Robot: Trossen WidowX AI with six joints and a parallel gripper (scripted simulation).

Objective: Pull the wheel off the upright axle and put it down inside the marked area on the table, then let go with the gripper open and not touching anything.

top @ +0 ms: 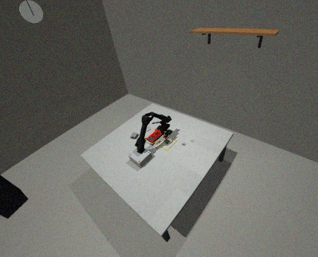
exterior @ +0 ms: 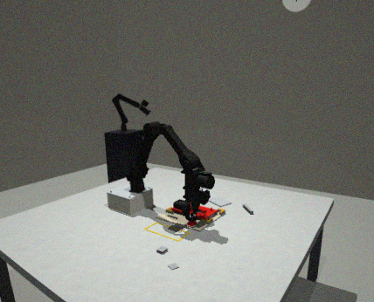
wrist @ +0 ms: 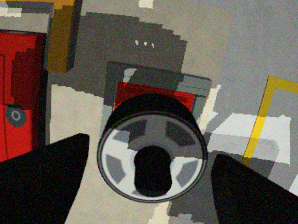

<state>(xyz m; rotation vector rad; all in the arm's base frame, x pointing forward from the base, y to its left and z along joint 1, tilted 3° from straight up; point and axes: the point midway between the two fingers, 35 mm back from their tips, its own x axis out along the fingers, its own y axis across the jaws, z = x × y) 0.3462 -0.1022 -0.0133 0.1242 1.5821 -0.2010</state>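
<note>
Now: gripper tip right at the dark wheel. The rest, counted from my gripper tip: grey block 13 cm behind, 37 cm to the left, 2 cm below; flat plate 3 cm ahead, 32 cm to the left, 4 cm below.
</note>
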